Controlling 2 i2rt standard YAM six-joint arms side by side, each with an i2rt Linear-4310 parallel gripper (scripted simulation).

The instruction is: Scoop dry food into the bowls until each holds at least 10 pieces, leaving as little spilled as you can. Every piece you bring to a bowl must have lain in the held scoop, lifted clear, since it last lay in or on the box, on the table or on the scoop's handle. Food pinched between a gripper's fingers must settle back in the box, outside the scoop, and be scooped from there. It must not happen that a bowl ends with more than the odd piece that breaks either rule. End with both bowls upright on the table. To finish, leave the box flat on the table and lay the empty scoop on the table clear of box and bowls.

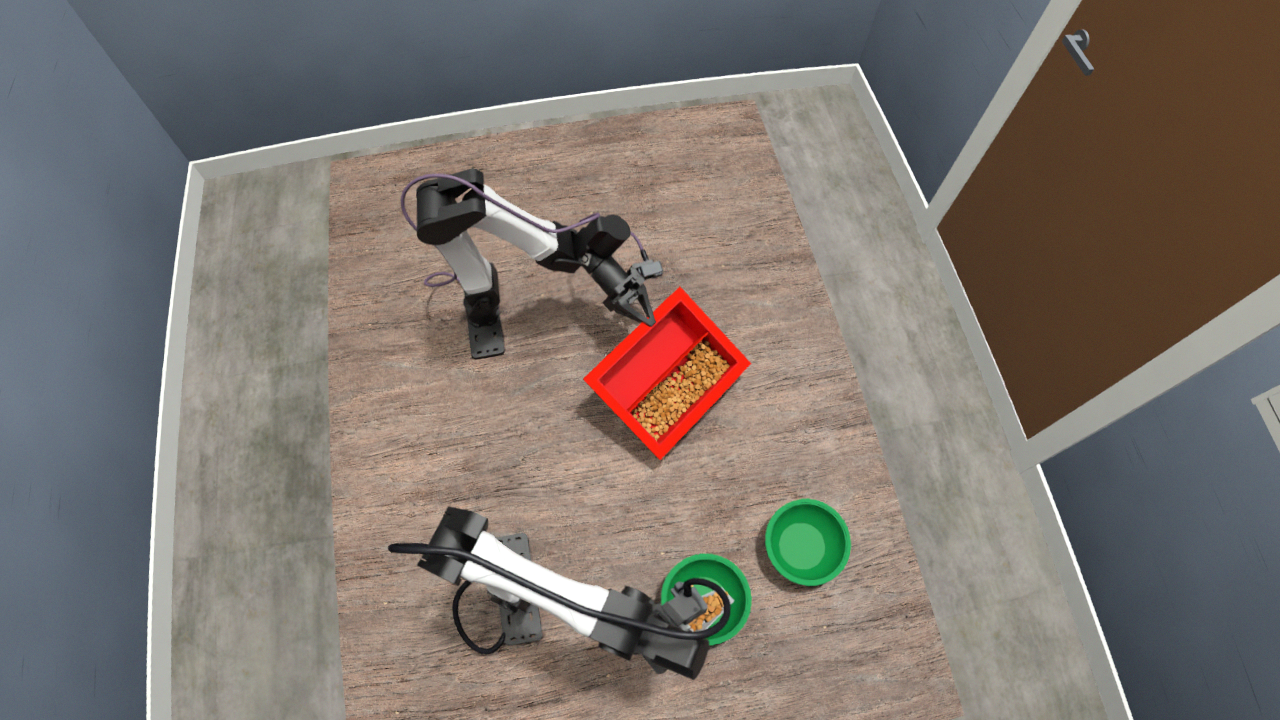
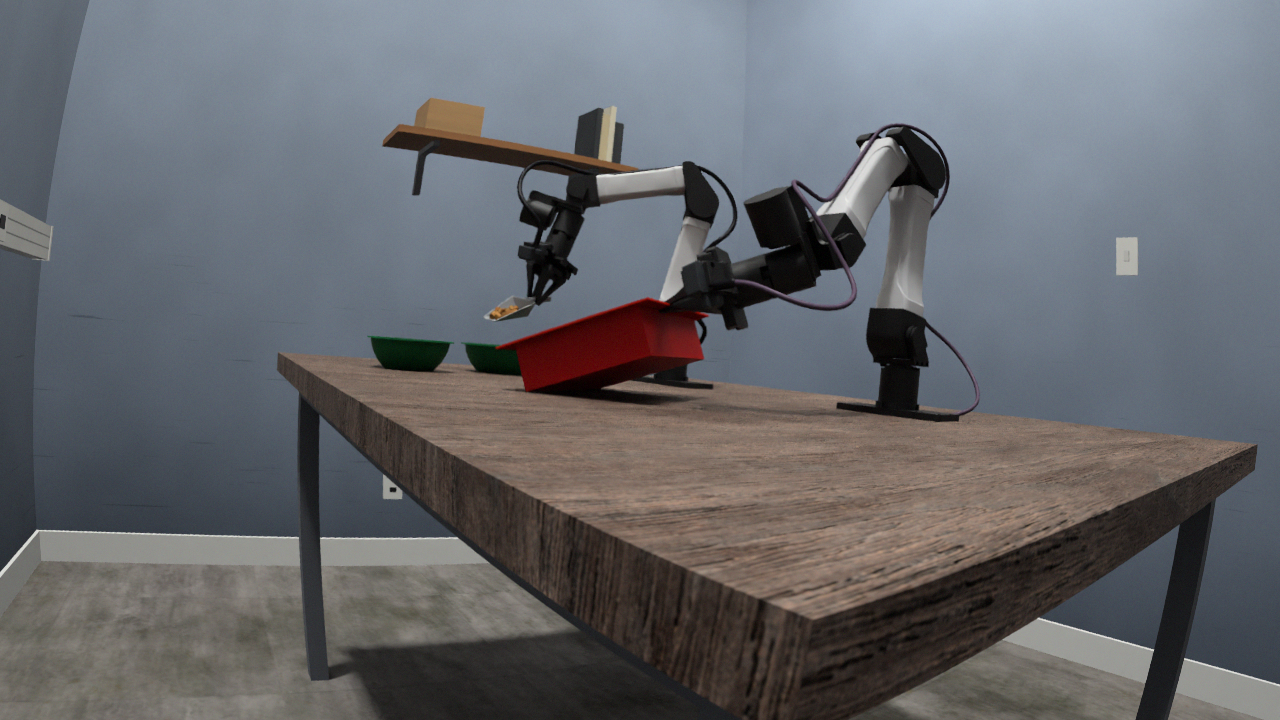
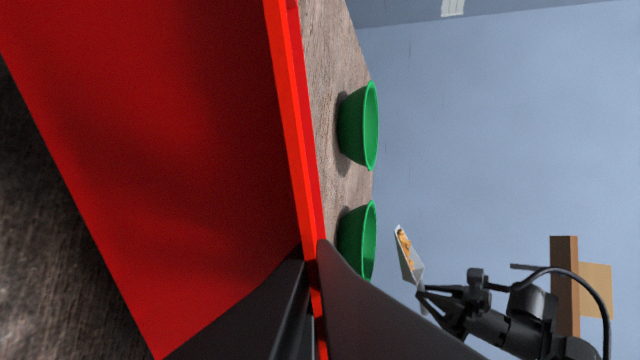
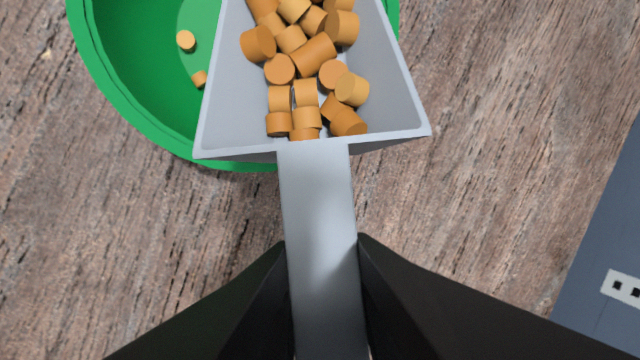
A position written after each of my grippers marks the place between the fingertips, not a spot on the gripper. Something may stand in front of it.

I see my left gripper [image 1: 653,325], my right gripper [image 2: 532,303], a red box [image 2: 634,340], a grey scoop [image 4: 319,223] and a green bowl [image 2: 484,358].
The red box also shows in image 1 [image 1: 647,356] and in image 3 [image 3: 168,130]. The grey scoop shows as well in image 3 [image 3: 415,277]. My left gripper also shows in image 3 [image 3: 315,258]. Image 4 misses the red box: it is out of frame.
